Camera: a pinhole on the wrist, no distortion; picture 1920 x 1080 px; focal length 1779.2 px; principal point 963.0 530.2 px. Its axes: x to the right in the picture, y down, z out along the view. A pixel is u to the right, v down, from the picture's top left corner.
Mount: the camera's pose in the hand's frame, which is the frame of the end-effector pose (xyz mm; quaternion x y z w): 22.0 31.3 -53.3 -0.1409 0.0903 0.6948 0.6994
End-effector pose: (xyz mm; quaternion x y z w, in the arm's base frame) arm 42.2 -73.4 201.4 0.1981 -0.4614 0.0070 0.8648
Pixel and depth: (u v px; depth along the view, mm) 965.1 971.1 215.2
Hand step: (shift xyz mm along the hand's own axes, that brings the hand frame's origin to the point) -46.1 100.7 145.9
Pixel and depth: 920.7 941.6 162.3
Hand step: -26.8 79.8 98.5
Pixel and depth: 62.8 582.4 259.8
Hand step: -6.0 -9.3 233.7
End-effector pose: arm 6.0 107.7 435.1 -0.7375 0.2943 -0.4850 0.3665
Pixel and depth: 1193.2 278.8 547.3
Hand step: 62.4 275.3 446.1
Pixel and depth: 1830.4 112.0 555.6
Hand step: 118.6 467.6 393.3
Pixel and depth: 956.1 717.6 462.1
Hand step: -58.7 178.4 380.0
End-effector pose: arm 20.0 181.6 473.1 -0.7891 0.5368 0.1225 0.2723
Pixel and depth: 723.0 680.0 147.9
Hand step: -1.1 60.1 91.8
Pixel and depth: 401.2 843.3 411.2
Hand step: -81.1 40.7 371.5
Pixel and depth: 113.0 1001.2 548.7
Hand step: -165.8 -40.6 538.7
